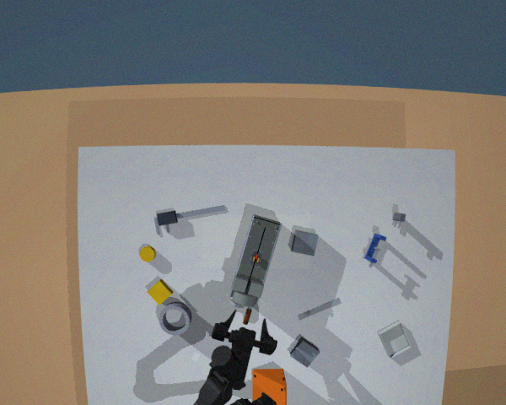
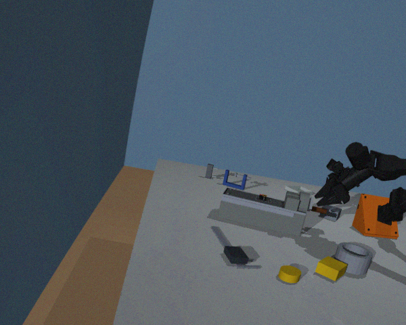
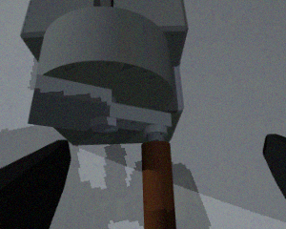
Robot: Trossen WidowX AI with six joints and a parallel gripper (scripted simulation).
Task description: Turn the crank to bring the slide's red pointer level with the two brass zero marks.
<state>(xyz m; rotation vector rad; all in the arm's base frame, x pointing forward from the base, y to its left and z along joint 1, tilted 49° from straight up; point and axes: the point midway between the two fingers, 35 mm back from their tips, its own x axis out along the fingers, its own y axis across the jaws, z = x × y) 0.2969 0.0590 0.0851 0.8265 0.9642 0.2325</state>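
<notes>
The brown crank handle is 20 mm behind my gripper tip, 10 mm to the left of it and 30 mm below it. From my gripper tip the other things lie so: flat grey bar: 10 mm ahead, 230 mm to the right, 100 mm below; red pointer: 180 mm ahead, 20 mm below; yellow block: 10 mm ahead, 300 mm to the left, 90 mm below.
</notes>
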